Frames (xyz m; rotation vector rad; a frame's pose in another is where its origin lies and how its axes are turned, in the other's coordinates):
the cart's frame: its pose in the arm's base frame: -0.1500 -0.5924 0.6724 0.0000 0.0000 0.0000
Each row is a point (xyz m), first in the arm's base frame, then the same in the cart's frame.
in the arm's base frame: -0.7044 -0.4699 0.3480
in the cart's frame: -0.5544 0.1225 -0.3244
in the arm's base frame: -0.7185 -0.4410 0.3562
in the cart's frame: -0.5685 0.1514 -0.3162
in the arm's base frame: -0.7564 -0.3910 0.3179
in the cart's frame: -0.6064 0.2014 -0.3545
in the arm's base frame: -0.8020 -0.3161 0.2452
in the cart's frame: -0.6520 0.2763 -0.4272
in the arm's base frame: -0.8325 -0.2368 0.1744
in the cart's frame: -0.6825 0.3556 -0.4980
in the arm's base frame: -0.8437 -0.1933 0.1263
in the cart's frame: -0.6937 0.3991 -0.5461
